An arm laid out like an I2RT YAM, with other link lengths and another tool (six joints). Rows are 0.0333 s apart.
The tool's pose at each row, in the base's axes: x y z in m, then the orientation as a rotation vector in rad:
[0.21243, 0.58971, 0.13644, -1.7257, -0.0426, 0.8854]
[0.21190, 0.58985, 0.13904, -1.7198, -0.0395, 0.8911]
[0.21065, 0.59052, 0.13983, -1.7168, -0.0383, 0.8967]
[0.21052, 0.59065, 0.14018, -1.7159, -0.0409, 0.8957]
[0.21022, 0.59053, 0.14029, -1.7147, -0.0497, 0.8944]
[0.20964, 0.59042, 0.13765, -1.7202, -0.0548, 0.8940]
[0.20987, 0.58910, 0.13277, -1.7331, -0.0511, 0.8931]
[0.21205, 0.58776, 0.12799, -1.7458, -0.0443, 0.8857]
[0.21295, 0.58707, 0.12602, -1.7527, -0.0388, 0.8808]
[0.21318, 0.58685, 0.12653, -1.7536, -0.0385, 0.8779]
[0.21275, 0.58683, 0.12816, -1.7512, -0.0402, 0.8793]
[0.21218, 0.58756, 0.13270, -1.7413, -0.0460, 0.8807]
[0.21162, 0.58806, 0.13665, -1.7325, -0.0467, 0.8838]
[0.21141, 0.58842, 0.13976, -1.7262, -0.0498, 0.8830]
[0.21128, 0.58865, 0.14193, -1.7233, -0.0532, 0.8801]
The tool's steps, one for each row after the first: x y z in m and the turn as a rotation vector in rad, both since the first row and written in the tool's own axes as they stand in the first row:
[-0.00170, -0.00203, 0.00022, 0.0052, -0.0039, 0.0039]
[-0.00271, -0.00244, 0.00142, 0.0071, -0.0078, 0.0073]
[-0.00293, -0.00273, 0.00157, 0.0073, -0.0087, 0.0049]
[-0.00326, -0.00266, 0.00164, 0.0057, -0.0125, -0.0016]
[-0.00232, -0.00016, 0.00208, -0.0008, -0.0130, -0.0037]
[-0.00016, 0.00434, 0.00125, -0.0109, -0.0066, 0.0010]
[0.00334, 0.00798, -0.00072, -0.0185, 0.0052, 0.0037]
[0.00472, 0.00953, -0.00164, -0.0219, 0.0130, 0.0058]
[0.00452, 0.00909, -0.00200, -0.0221, 0.0153, 0.0045]
[0.00333, 0.00789, -0.00189, -0.0208, 0.0129, 0.0037]
[0.00084, 0.00403, -0.00132, -0.0141, 0.0061, -0.0013]
[-0.00144, 0.00074, -0.00090, -0.0071, 0.0011, -0.0019]
[-0.00308, -0.00193, -0.00073, -0.0024, -0.0018, -0.0058]
[-0.00422, -0.00379, -0.00063, -0.0003, -0.0025, -0.0102]

